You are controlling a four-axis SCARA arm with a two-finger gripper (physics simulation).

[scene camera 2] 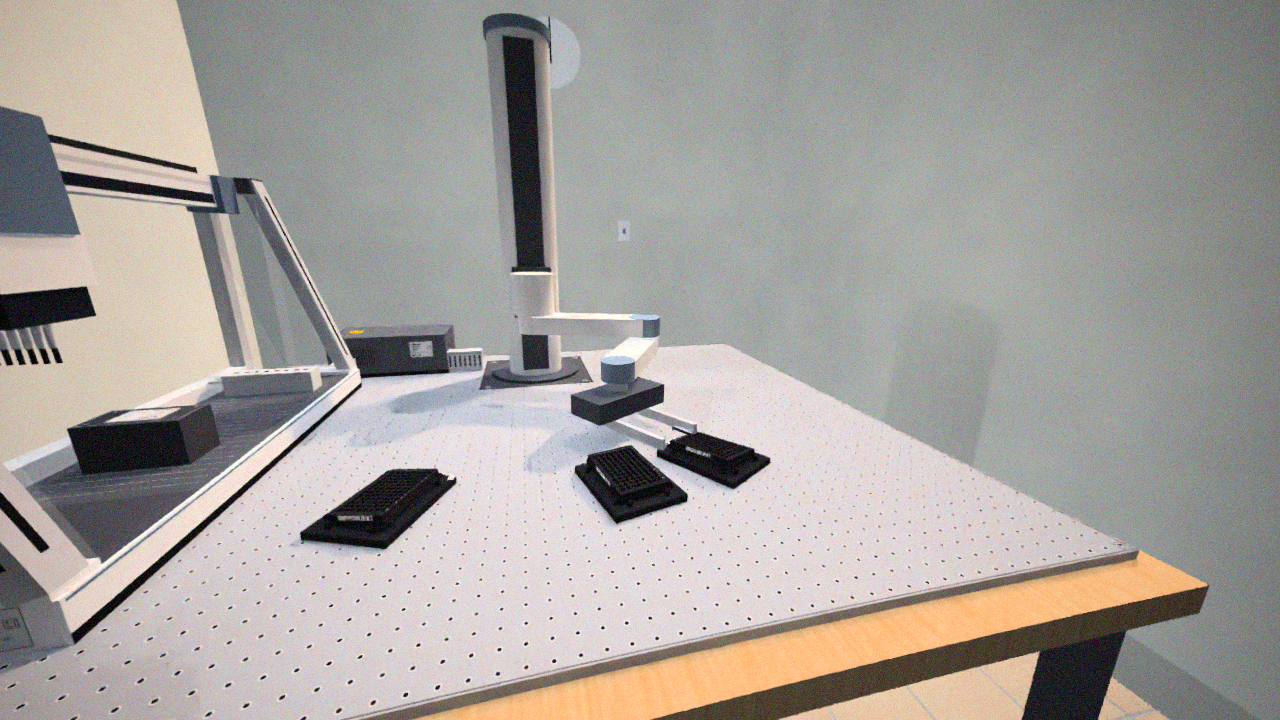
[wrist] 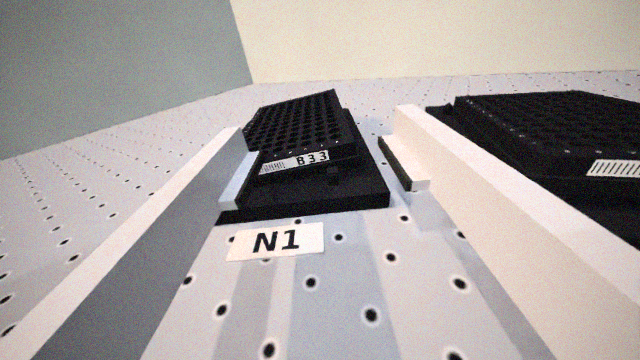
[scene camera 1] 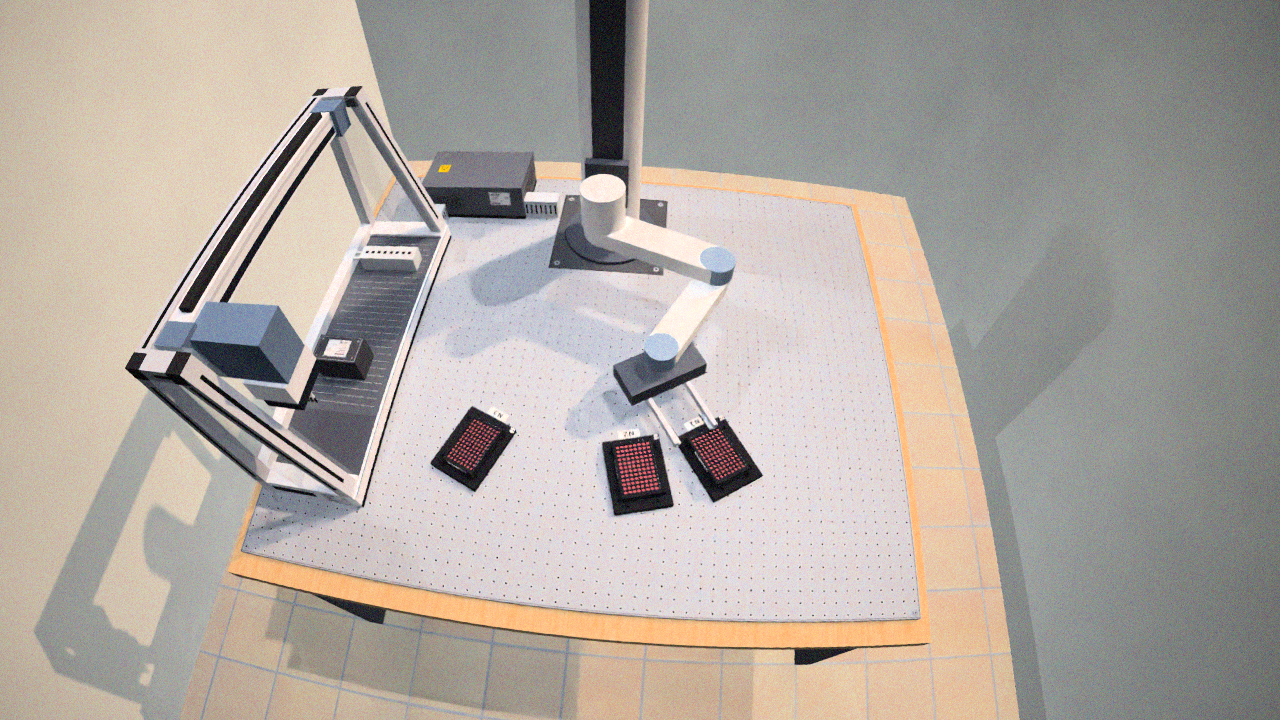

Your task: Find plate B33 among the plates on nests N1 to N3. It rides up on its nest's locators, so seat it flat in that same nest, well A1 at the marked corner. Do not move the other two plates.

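Observation:
Plate B33 (scene camera 1: pixel 718 454) (scene camera 2: pixel 716 447) (wrist: pixel 300 130) is a black well plate on nest N1 (scene camera 1: pixel 726 491) (wrist: pixel 320 197). In the wrist view it sits tilted, its right side higher, with the B33 label facing me. My gripper (scene camera 1: pixel 698 433) (scene camera 2: pixel 679 436) (wrist: pixel 318 134) is shut with nothing held, its fingers still a gap apart, at the N1 label end. The left finger overlaps the near left corner of the nest and hides its A1 mark; the right finger appears right of the plate. I cannot tell whether either touches.
The plate on N2 (scene camera 1: pixel 638 465) (scene camera 2: pixel 626 471) (wrist: pixel 555 125) is close beside N1, just beyond my right finger in the wrist view. The plate on N3 (scene camera 1: pixel 474 445) (scene camera 2: pixel 384 495) stands farther left. A gantry frame (scene camera 1: pixel 405 358) and a dark grey box (scene camera 1: pixel 483 183) (scene camera 2: pixel 398 351) stand on the table.

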